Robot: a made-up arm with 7 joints. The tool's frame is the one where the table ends. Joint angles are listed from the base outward.
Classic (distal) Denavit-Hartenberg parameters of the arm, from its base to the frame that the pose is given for. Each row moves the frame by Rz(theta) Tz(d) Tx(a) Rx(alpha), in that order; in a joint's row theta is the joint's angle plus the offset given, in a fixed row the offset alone. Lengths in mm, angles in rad.
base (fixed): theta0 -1.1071  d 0  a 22.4  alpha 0
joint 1: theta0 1.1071  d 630  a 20  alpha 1.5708
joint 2: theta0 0  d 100  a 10  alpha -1.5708
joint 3: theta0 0  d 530  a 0  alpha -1.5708
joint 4: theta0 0  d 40  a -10  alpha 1.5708
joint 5: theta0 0  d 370  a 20  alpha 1.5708
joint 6: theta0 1.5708  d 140  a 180  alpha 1.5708
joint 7: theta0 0  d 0  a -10  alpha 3.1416
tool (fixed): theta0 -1.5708  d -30  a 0  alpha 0
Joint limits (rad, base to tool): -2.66..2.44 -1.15..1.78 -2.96..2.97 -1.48..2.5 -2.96..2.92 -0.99..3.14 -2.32..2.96
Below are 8 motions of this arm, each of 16 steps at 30 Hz.
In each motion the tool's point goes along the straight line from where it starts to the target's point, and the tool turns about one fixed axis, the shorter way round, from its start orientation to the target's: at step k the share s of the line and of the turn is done. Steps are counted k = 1, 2, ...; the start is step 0. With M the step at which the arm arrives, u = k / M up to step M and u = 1 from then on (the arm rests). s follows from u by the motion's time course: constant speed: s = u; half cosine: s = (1 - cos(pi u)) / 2; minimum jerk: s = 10 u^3 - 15 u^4 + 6 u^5.
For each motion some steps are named. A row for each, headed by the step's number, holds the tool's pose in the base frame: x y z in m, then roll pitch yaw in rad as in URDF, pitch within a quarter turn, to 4 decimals.
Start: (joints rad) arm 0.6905 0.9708 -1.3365 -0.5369 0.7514 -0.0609 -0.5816
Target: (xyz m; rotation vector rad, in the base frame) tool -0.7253 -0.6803 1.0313 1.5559 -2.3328 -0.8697
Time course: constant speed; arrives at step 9
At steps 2, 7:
2: -0.7097 -0.5749 1.1522 2.5778 0.0247 -2.0656
7: -0.7208 -0.6502 1.0658 2.5375 0.1131 -2.0273

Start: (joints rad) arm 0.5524 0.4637 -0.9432 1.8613 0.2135 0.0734 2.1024
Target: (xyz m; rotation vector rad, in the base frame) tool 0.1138 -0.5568 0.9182 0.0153 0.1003 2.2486
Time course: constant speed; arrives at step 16
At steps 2, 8, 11, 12, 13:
2: 0.3576 -0.4635 1.0134 -0.4642 -0.2036 2.2995
8: 0.2531 -0.5035 0.9726 -0.2290 -0.1097 2.2633
11: 0.2009 -0.5235 0.9522 -0.1134 -0.0602 2.2539
12: 0.1834 -0.5301 0.9454 -0.0751 -0.0435 2.2520
13: 0.1660 -0.5368 0.9386 -0.0368 -0.0268 2.2508

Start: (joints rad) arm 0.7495 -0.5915 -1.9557 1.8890 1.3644 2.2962 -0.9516
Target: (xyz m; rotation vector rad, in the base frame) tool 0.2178 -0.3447 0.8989 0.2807 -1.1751 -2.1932
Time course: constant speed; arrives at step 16
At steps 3, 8, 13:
3: 0.2307 -0.2093 0.9940 1.8097 -0.1164 2.9971
8: 0.2258 -0.2614 0.9574 1.4799 -0.1954 -2.9752
13: 0.2208 -0.3135 0.9208 1.1403 -0.1682 -2.6540

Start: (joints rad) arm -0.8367 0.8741 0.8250 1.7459 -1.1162 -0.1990 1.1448
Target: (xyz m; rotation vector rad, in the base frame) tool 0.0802 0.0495 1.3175 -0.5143 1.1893 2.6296
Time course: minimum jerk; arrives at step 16
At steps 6, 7, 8, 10, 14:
6: 0.1099 0.1656 1.3125 1.4459 0.1137 3.0205
7: 0.1055 0.1482 1.3133 1.3556 0.1542 3.0422
8: 0.1007 0.1296 1.3141 1.2597 0.1994 3.0614
10: 0.0915 0.0936 1.3156 1.0731 0.2912 3.0859
14: 0.0809 0.0521 1.3174 0.8530 0.4003 3.0917

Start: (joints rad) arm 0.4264 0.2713 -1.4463 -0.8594 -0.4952 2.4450 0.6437
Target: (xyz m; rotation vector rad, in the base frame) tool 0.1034 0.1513 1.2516 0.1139 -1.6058 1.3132
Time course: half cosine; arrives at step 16
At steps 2, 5, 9, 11, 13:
2: -0.2265 0.0916 1.1654 -1.5575 -0.0416 -3.0129
5: -0.1634 0.1031 1.1819 -1.5902 -0.1924 3.1182
9: -0.0346 0.1263 1.2155 -1.5818 -0.5056 2.7955
11: 0.0272 0.1375 1.2317 -1.5326 -0.6509 2.6160
13: 0.0745 0.1461 1.2440 -1.4673 -0.7553 2.4570

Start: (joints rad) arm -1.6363 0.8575 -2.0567 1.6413 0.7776 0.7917 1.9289
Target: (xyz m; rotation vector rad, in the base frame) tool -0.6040 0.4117 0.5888 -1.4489 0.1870 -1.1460
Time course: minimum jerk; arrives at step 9
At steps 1, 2, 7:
1: -0.4577 0.5682 0.6872 -1.2310 -0.6402 -1.3020
2: -0.4673 0.5579 0.6808 -1.2386 -0.6350 -1.2777
7: -0.5927 0.4238 0.5964 -1.3209 -0.5559 -0.9733

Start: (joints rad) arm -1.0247 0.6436 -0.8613 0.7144 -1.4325 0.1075 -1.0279
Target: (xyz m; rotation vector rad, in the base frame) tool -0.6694 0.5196 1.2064 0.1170 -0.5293 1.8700
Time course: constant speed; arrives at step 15
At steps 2, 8, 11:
2: -0.5119 0.2749 1.5133 0.5359 -0.9316 2.3408
8: -0.5846 0.3879 1.3717 0.1255 -0.6247 2.2281
11: -0.6209 0.4443 1.3008 -0.0655 -0.4891 2.1286

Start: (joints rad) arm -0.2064 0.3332 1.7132 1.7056 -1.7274 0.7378 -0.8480
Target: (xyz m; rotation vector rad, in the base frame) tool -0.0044 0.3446 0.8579 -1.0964 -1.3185 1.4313
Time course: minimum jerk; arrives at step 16
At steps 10, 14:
10: -0.0763 0.3749 0.9340 -1.5840 -0.0515 1.9412
14: -0.0086 0.3464 0.8623 -1.5260 0.0371 1.8073

